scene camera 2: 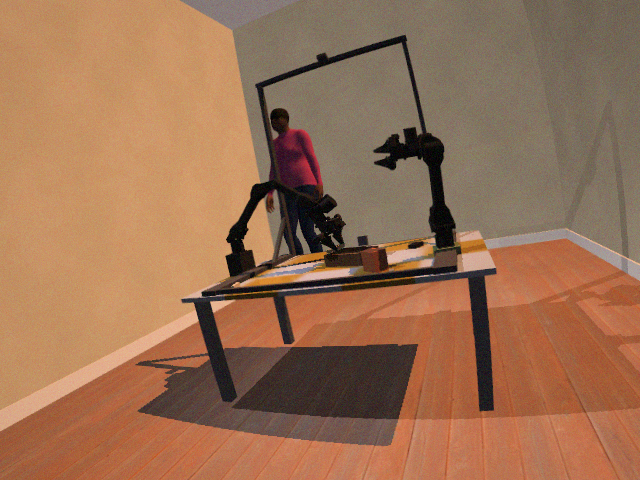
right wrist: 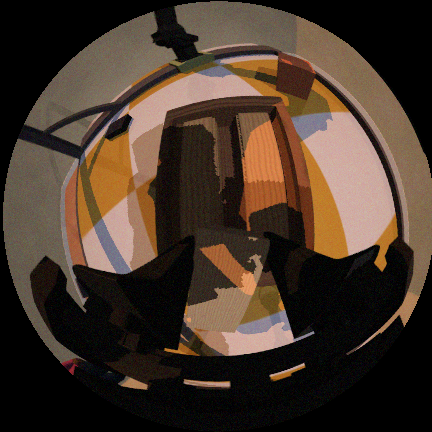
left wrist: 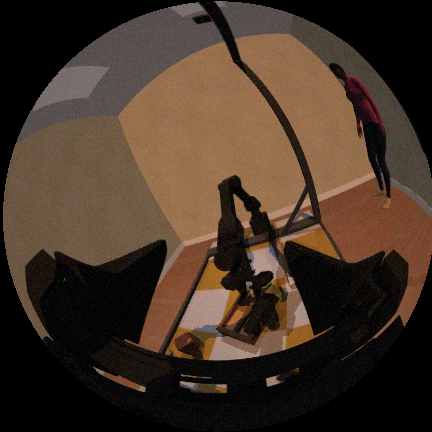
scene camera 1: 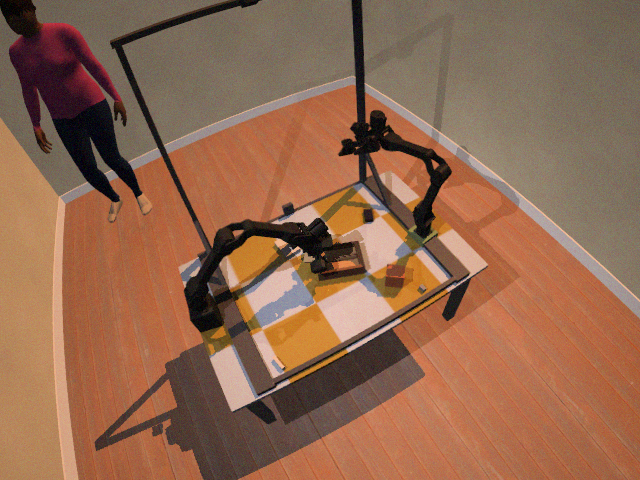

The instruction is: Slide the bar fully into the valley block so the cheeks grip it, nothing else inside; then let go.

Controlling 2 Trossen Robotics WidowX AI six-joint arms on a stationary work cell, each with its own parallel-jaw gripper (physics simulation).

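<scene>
The valley block is a brown, open-topped wooden block on the table, with two wood-grained cheeks and a dark groove between them. My right gripper is shut on the wood-grained bar. It holds the bar at the block's near end in the right wrist view, left end in scene camera 1. Whether the bar touches the block is hidden. My left gripper is open and empty, high above the table.
A reddish box stands right of the block in scene camera 1. A small dark block lies farther back. A small grey cube and a pale piece lie near the front edge.
</scene>
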